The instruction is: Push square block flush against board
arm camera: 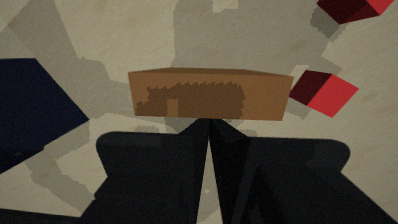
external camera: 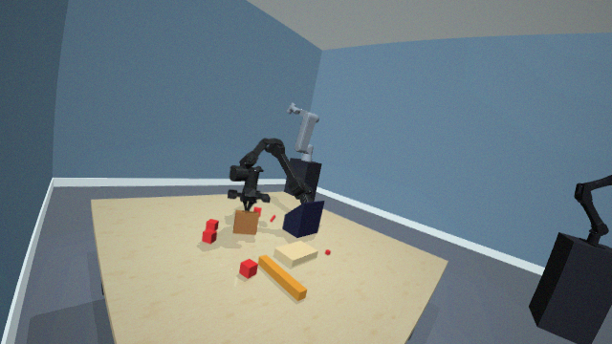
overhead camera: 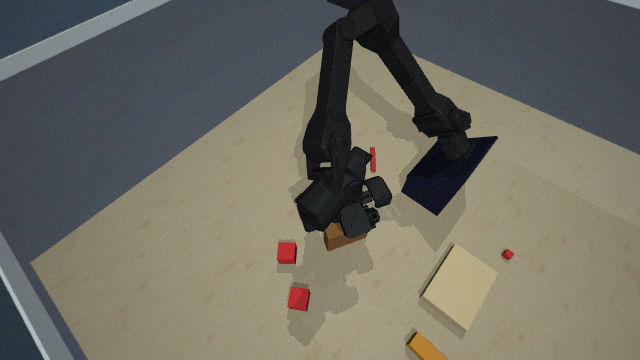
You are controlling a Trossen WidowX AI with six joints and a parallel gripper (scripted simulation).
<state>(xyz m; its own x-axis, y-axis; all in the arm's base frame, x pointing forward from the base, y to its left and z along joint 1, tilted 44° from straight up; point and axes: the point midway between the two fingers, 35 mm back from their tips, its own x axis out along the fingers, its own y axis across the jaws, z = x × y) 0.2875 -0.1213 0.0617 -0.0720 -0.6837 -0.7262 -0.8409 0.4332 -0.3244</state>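
Now: the long orange board 360 mm to the left of my gripper tip, 120 mm ahead of it and 70 mm below it. Round my gripper tip: cream board (280 mm to the left, 70 mm below, 50 mm behind); brown block (30 mm below, 20 mm to the left, 10 mm ahead); small red stick (240 mm behind, 80 mm below, 50 mm to the right).
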